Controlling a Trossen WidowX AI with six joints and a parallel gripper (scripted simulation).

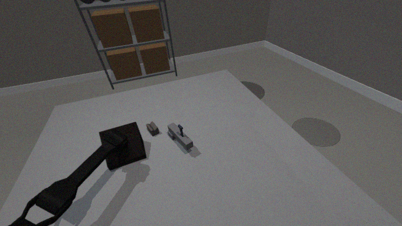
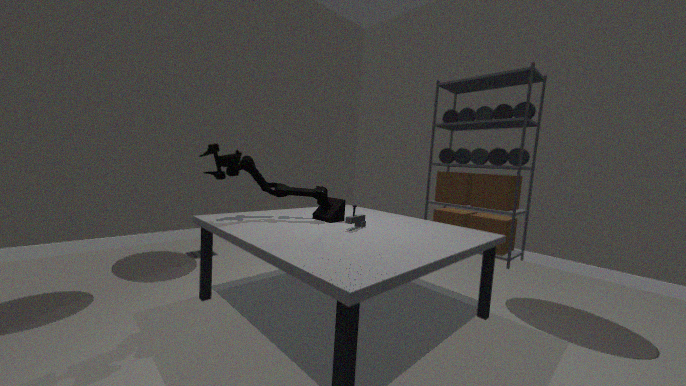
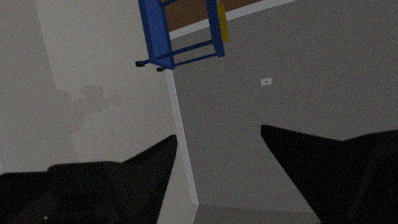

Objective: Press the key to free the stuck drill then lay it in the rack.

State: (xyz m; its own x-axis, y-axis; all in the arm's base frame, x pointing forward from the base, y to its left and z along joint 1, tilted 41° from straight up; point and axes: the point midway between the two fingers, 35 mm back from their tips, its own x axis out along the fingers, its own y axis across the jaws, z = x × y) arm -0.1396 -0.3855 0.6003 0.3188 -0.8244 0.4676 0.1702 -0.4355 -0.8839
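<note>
Right now my gripper tip is 71 cm to the right of the blue key, 38 cm short of it and 21 cm above it. From my gripper tip the other things lie so: grey holder block 73 cm to the left, 37 cm ahead, 26 cm below; then rack 85 cm to the left, 29 cm below, 23 cm ahead; then drill 75 cm to the left, 36 cm ahead, 26 cm below.
</note>
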